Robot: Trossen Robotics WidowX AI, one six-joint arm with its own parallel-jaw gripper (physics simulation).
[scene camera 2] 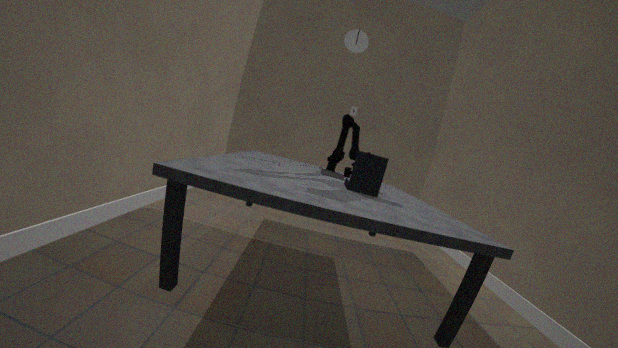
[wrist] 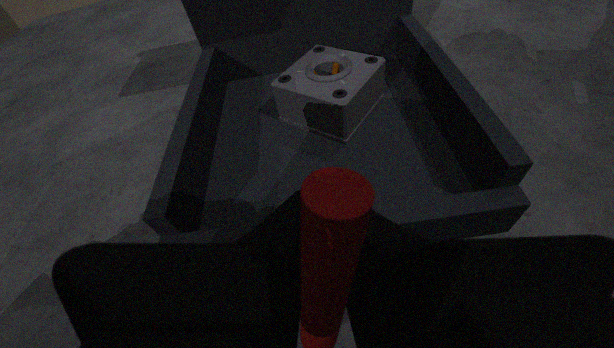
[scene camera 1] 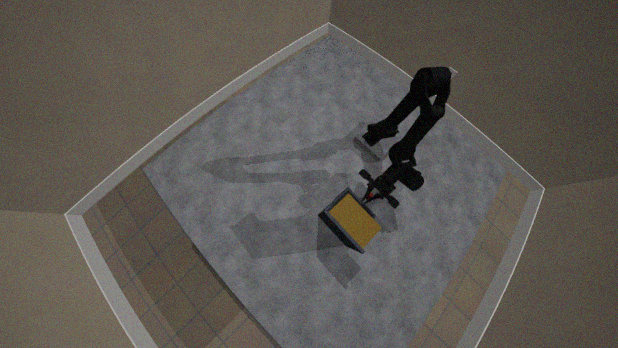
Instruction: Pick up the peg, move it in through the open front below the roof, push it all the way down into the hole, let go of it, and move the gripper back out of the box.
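Frame: origin at the arm's base, x down, y ahead, z right, level; centimetres.
Seen in the pictures: gripper, fingertip midpoint: (wrist: 317, 201) (scene camera 1: 362, 202); arm's base at its link origin: (scene camera 2: 330, 170) (scene camera 1: 371, 137).
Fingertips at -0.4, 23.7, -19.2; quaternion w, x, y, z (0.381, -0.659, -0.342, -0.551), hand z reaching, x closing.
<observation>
Offsets run from my fingertips to a thing's top centre, as dx, dy, dz. "spot": to the spot under its first point. Level surfaces: height alone.
My gripper (scene camera 1: 370, 195) (wrist: 317, 201) is shut on the red peg @[-4.9, -3.6, +0.3] (scene camera 1: 370, 195) (wrist: 336, 207), which points forward and down in the wrist view. The box @[-16.5, +7.8, +0.0] (scene camera 1: 339, 230) (scene camera 2: 368, 172) has dark walls and a yellow roof @[spot: -16.5, +11.6, -0.4] (scene camera 1: 354, 221). The gripper is at the box's open front, at the roof's edge. In the wrist view, a grey block @[-0.4, +9.4, +0.8] (wrist: 354, 103) with four screws stands on the box floor beyond the peg's end. Its round hole @[spot: +0.5, +10.3, +0.8] (wrist: 327, 69) faces up. The peg's tip is short of the block and apart from it. Box side walls (wrist: 192, 155) (wrist: 444, 103) flank the block.
The box stands on a grey table @[dx +3.7] (scene camera 1: 273, 138) (scene camera 2: 256, 172). The black arm (scene camera 1: 421, 114) (scene camera 2: 346, 138) reaches down from its base plate (scene camera 1: 370, 150) behind the box. In scene camera 2 the box hides the gripper.
</observation>
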